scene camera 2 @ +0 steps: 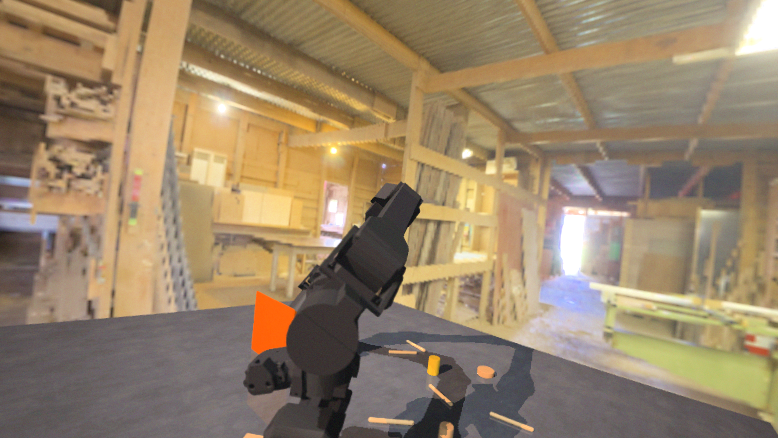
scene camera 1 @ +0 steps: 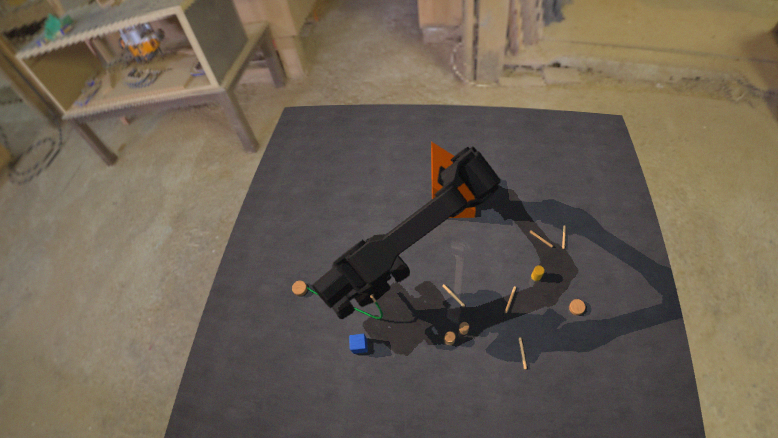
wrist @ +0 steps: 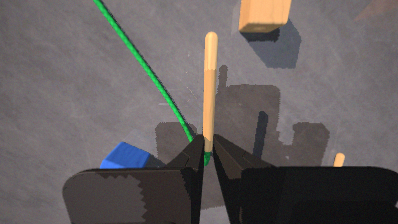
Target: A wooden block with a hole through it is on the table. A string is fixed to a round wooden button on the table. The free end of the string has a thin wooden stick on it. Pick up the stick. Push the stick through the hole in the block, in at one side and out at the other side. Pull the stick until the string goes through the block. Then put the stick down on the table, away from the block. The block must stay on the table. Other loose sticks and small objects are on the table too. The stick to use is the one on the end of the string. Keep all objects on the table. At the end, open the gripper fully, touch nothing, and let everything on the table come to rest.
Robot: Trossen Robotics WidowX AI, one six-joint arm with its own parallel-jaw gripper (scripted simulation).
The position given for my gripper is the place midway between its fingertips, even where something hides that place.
Note:
I see my gripper [scene camera 1: 373, 299], a thin wooden stick [wrist: 211, 41] and a blue cube [wrist: 125, 155].
My gripper shows as well in the wrist view [wrist: 207, 140]. Scene camera 2 misses the blue cube: it is out of frame.

